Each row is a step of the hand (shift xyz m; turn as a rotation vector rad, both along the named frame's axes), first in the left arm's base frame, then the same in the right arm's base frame.
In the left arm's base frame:
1: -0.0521 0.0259 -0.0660 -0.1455 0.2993 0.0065
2: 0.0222 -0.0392 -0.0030 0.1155 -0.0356 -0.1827
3: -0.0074 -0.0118 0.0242 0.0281 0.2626 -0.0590
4: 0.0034 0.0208 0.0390 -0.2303 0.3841 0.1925
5: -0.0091 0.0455 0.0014 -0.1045 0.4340 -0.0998
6: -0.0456 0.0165 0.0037 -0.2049 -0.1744 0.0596
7: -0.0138 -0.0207 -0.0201 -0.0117 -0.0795 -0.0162
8: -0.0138 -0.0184 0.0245 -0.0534 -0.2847 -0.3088
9: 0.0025 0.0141 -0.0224 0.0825 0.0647 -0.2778
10: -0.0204 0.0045 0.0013 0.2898 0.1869 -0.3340
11: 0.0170 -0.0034 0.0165 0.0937 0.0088 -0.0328
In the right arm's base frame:
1: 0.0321 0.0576 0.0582 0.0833 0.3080 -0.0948
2: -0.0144 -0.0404 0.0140 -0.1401 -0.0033 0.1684
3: 0.0142 -0.0166 -0.0174 -0.0894 0.2520 -0.0416
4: 0.0004 0.0058 -0.0439 0.1850 0.3477 -0.2873
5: 0.0002 0.0435 -0.0163 -0.0031 0.4548 -0.0487
6: 0.0414 0.0253 -0.0039 0.2424 -0.1275 0.0308
7: 0.0133 -0.0091 0.0276 0.0234 -0.0647 0.0446
8: 0.0216 -0.0212 -0.0146 0.0456 -0.1492 0.3936
9: -0.0095 0.0194 0.0155 -0.1464 0.1269 0.2250
10: 0.0190 0.0088 -0.0004 -0.3804 0.2049 0.2093
11: -0.0124 -0.0126 -0.0161 -0.0982 -0.0049 0.0162

